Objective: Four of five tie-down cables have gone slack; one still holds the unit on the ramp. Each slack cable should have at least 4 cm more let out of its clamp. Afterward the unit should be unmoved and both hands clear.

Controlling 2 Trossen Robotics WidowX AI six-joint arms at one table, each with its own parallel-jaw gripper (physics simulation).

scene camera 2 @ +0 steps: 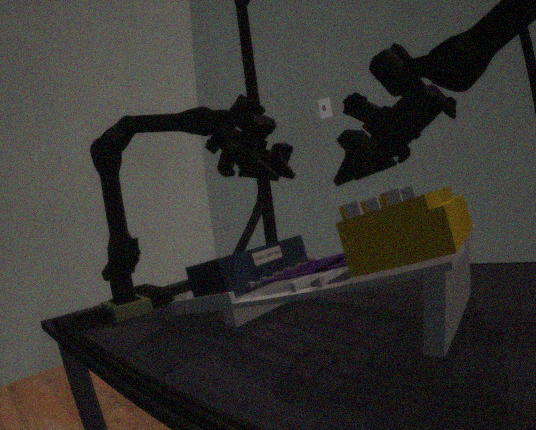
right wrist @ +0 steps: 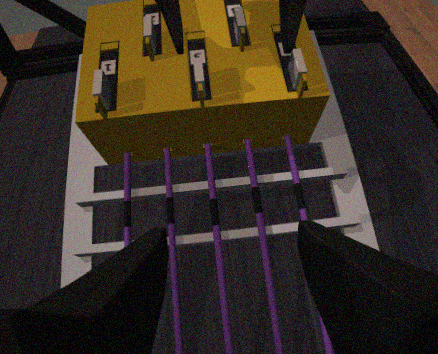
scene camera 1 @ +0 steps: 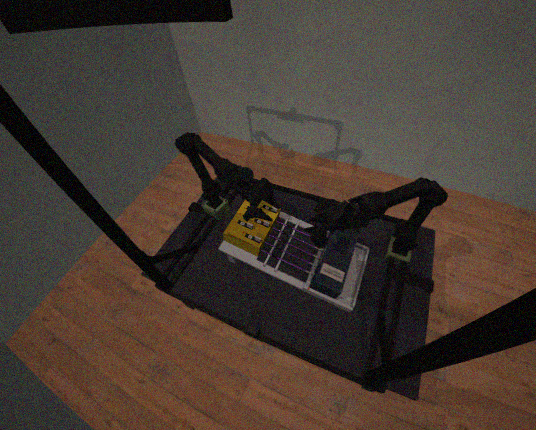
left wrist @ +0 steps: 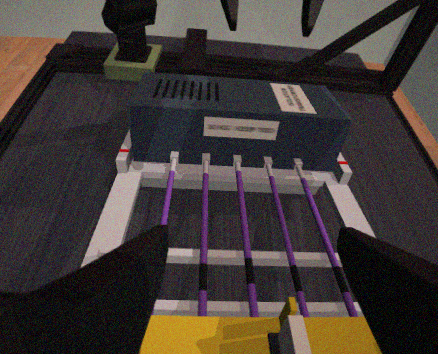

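Note:
The dark blue unit (scene camera 1: pixel 337 257) (scene camera 2: pixel 240 270) (left wrist: pixel 240 130) sits on the low part of the pale ramp (scene camera 2: pixel 435 310) (left wrist: pixel 115 210) (right wrist: pixel 77 175), between two red marks. Several purple cables with black bands run from it to the yellow clamp block (scene camera 1: pixel 245 235) (scene camera 2: pixel 400 235) (right wrist: pixel 210 120). In the right wrist view, grey-tipped levers stand up from its slots, including lever 1 (right wrist: pixel 97 82) and lever 3 (right wrist: pixel 199 72). My left gripper (scene camera 2: pixel 337 181) (left wrist: pixel 253 237) (right wrist: pixel 235 51) is open and empty above the block. My right gripper (scene camera 2: pixel 294 176) (left wrist: pixel 270 30) (right wrist: pixel 232 236) is partly open and empty above the cables. Slack is hard to judge.
Two pale crossbars, one of them the nearer bar (right wrist: pixel 200 187), run under the cables. The ramp stands on a dark table (scene camera 1: pixel 225 295) (scene camera 2: pixel 325 365). Dark frame posts rise at the table's edges, including a diagonal post (scene camera 1: pixel 85 192). Both arms reach over the ramp.

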